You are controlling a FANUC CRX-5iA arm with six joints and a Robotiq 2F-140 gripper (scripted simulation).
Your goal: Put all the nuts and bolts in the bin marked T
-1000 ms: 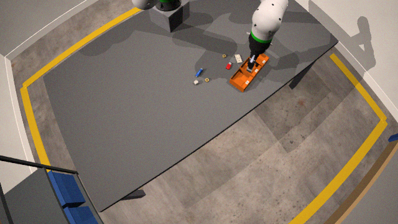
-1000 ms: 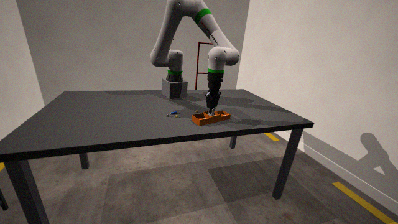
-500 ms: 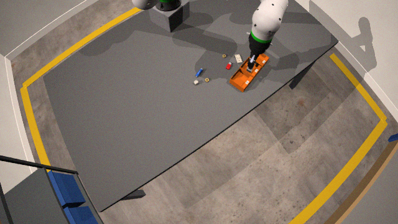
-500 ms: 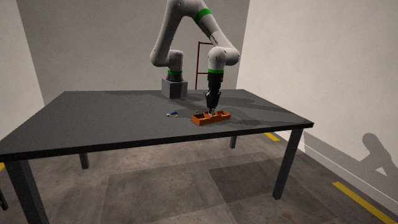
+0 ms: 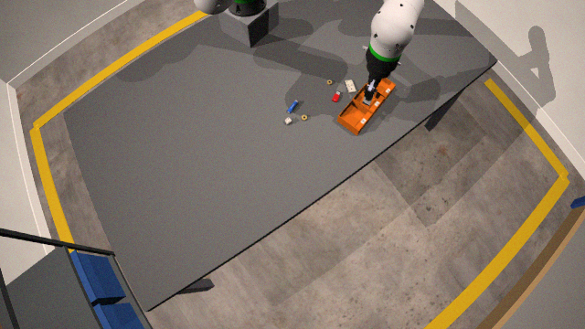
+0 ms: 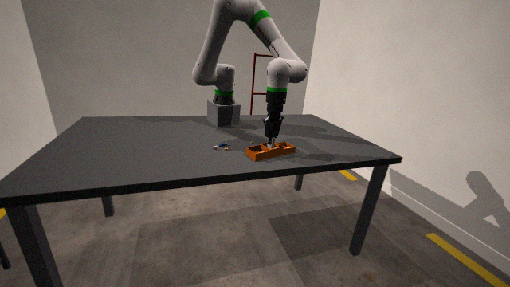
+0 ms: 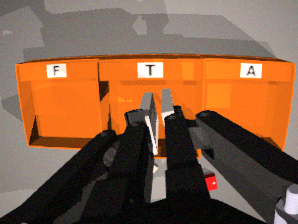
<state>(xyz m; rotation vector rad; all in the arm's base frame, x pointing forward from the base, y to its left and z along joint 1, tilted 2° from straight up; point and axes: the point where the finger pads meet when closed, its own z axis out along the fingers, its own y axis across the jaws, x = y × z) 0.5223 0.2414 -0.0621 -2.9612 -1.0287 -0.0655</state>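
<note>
Now: hand 1 cm to the right of the orange three-compartment bin and 3 cm above it. From my hand the other things lie so: red usb stick (7 cm behind, 8 cm to the right, 5 cm below); then blue cylinder (9 cm behind, 24 cm to the right, 5 cm below); then white domino (9 cm behind, 1 cm to the right, 5 cm below).
</note>
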